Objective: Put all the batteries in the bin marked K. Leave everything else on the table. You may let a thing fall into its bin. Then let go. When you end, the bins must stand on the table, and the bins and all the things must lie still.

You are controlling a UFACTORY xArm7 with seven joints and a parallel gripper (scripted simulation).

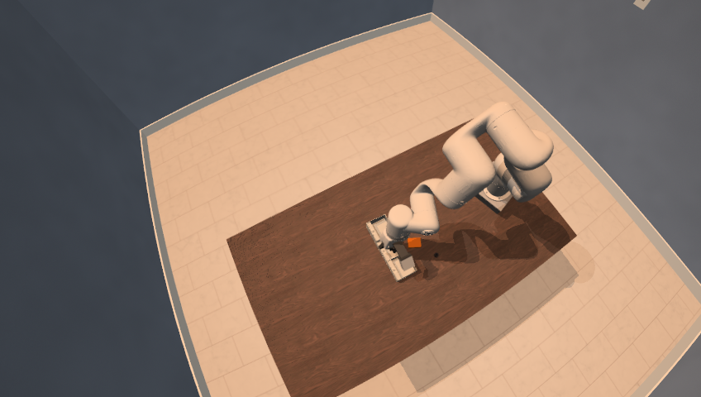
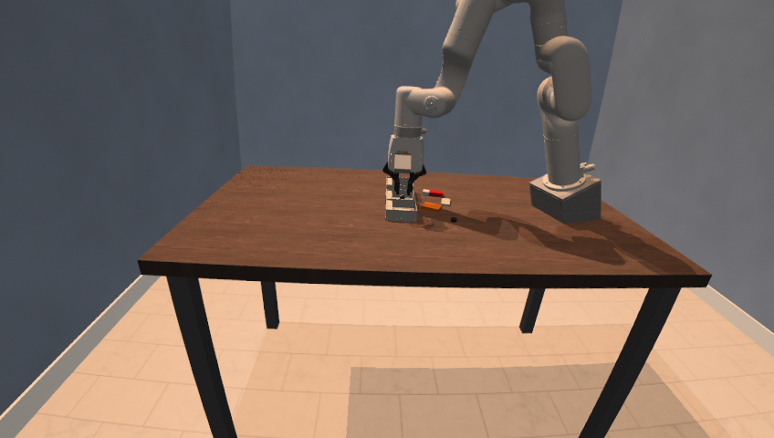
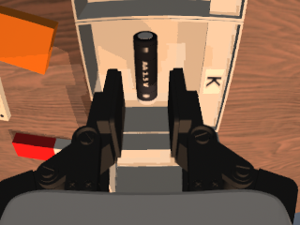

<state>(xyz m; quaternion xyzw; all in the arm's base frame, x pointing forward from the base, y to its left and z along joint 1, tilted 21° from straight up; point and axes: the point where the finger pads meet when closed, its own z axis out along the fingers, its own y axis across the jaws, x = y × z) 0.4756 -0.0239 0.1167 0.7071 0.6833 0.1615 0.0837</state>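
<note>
My hand is 1 cm short of the bin marked K and 3 cm above it. The rest, counted from my hand: black cylindrical battery: 4 cm below; orange block: 9 cm behind, 2 cm to the left, 5 cm below; red-and-white block: 10 cm behind, 10 cm to the right, 5 cm below.
</note>
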